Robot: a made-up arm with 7 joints.
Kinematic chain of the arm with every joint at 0, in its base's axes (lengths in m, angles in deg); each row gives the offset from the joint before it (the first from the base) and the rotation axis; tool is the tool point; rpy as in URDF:
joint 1: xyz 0 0 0.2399 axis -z
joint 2: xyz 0 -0.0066 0.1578 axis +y
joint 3: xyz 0 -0.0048 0.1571 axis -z
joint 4: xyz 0 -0.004 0.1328 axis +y
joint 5: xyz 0 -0.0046 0.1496 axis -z
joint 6: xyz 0 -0.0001 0.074 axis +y
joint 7: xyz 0 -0.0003 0.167 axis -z
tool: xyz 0 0 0 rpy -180 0 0
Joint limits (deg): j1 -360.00..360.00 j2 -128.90..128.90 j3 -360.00..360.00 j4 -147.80..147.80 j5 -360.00..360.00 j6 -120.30..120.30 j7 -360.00..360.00
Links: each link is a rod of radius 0.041 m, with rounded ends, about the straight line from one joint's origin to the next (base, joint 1, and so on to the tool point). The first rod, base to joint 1, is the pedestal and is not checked.
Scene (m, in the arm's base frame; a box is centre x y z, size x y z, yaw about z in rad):
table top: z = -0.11
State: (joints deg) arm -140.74 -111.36 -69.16 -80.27 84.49 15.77 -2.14
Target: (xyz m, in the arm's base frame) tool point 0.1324 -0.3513 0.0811
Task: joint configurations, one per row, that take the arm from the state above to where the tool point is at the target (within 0.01 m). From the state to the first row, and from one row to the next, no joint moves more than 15 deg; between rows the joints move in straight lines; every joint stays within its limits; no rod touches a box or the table.
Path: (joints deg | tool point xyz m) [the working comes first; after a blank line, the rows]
Joints at the target: -86.32 -81.79 -23.28 -89.14 84.32 -6.97 -2.14
Straight joint move there: clear.

1: -127.13 -103.97 -57.69 -82.49 84.45 10.09 -2.14 | 0.4598 -0.0168 0.1465
2: -113.53 -96.57 -46.22 -84.71 84.41 4.40 -2.14 | 0.3991 -0.1486 0.1087
3: -99.92 -89.18 -34.75 -86.92 84.37 -1.28 -2.14 | 0.2884 -0.2690 0.0845
4: -86.32 -81.79 -23.28 -89.14 84.32 -6.97 -2.14 | 0.1324 -0.3513 0.0811

